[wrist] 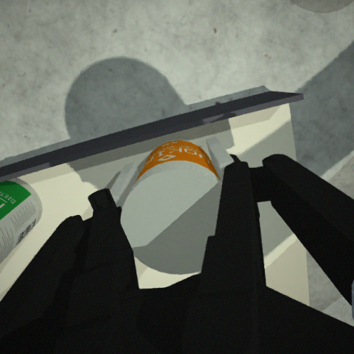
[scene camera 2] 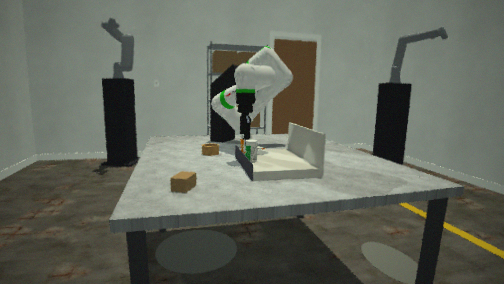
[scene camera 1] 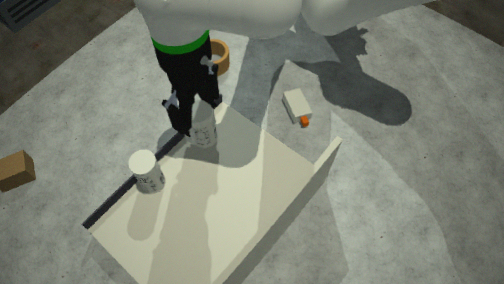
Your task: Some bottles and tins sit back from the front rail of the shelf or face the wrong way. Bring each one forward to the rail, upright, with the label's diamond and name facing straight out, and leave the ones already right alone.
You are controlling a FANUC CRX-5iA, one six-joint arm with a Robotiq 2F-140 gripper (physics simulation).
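My gripper is shut on the orange-labelled white bottle, holding it upright just behind the dark front rail. A narrow gap shows between bottle and rail in the wrist view. Its orange label, with the diamond and name, faces the rail side. Whether its base touches the shelf board is unclear. The green-labelled white bottle stands upright by the rail, with its green label toward the rail side.
The shelf's tall back panel stands opposite the rail. A white box-shaped object with an orange end lies on the table beyond the shelf's end. In front of the rail are a tan ring and a brown block.
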